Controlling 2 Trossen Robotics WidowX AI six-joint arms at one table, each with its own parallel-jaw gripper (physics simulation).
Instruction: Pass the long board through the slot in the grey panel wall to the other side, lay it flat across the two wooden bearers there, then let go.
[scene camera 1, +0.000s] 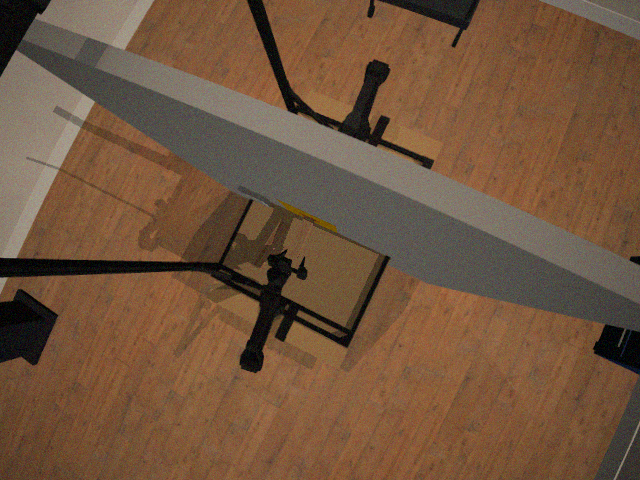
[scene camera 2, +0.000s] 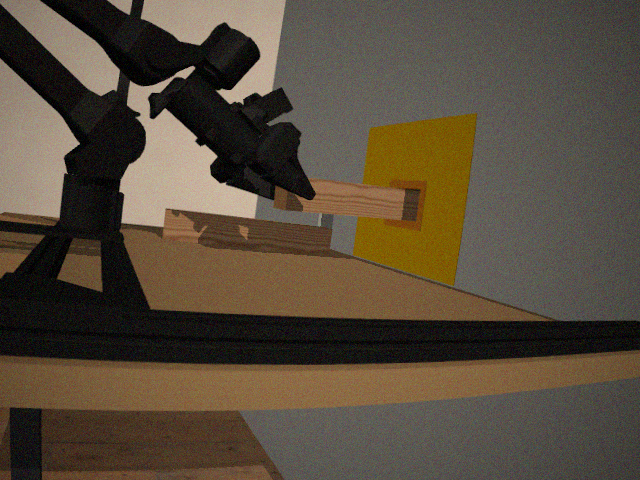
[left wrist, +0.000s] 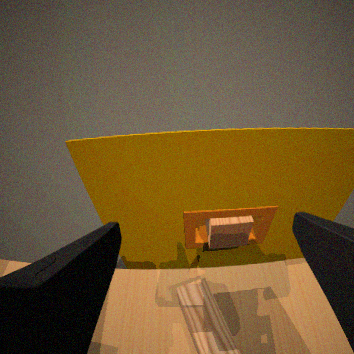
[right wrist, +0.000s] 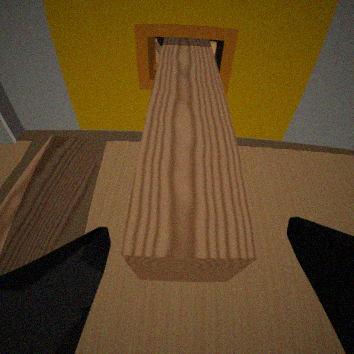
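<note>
The long wooden board (scene camera 2: 356, 200) (right wrist: 187, 158) sticks level into the orange-framed slot (scene camera 2: 409, 184) (right wrist: 142, 56) in the yellow patch (scene camera 2: 423, 143) of the grey wall (scene camera 1: 318, 181). Its far end (left wrist: 230, 232) pokes out on the other side. My right gripper (scene camera 2: 296, 188) (right wrist: 199, 232) (scene camera 1: 293, 257) is open at the board's near end, a finger on each side, not touching it. My left gripper (left wrist: 208, 227) is open and empty, facing the slot from a distance. One wooden bearer (left wrist: 200, 312) lies on the table below it.
A wooden block (scene camera 2: 247, 233) (right wrist: 53, 197) lies on the right arm's table near the wall, left of the board. The table's black frame (scene camera 2: 318, 333) runs along its front edge. The grey wall (left wrist: 175, 63) fills the view above the slot.
</note>
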